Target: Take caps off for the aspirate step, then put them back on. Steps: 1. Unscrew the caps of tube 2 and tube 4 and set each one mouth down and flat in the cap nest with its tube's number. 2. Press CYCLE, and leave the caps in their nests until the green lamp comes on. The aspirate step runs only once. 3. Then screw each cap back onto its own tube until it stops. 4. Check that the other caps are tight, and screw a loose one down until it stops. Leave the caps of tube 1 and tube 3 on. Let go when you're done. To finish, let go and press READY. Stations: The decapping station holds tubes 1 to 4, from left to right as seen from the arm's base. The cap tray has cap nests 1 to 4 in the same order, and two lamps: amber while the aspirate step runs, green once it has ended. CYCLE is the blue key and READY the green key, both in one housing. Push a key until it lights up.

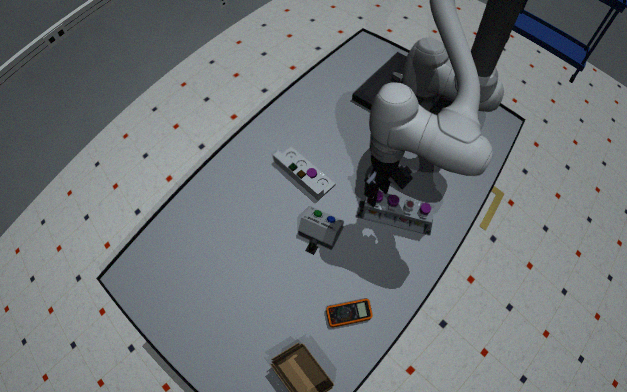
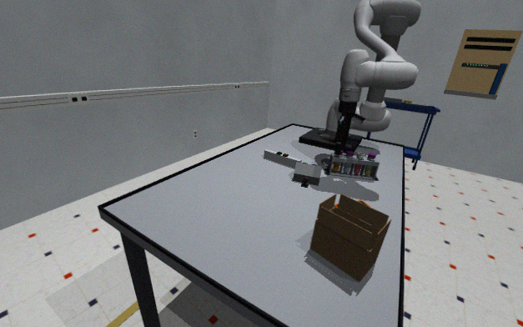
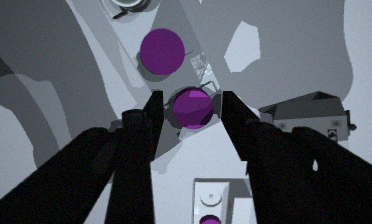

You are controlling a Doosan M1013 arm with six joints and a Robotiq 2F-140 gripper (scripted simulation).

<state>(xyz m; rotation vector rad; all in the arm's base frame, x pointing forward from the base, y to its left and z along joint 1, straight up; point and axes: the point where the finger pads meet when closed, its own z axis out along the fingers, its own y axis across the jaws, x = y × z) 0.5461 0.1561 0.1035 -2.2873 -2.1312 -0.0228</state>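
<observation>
Right now my hand is 5 cm to the right of the purple cap, 3 cm above it and 2 cm past it. Round my hand: green key: 14 cm ahead, 12 cm to the right, 8 cm below; then blue key: 13 cm ahead, 8 cm below, 7 cm to the right; then key housing: 15 cm ahead, 9 cm to the right, 9 cm below.
</observation>
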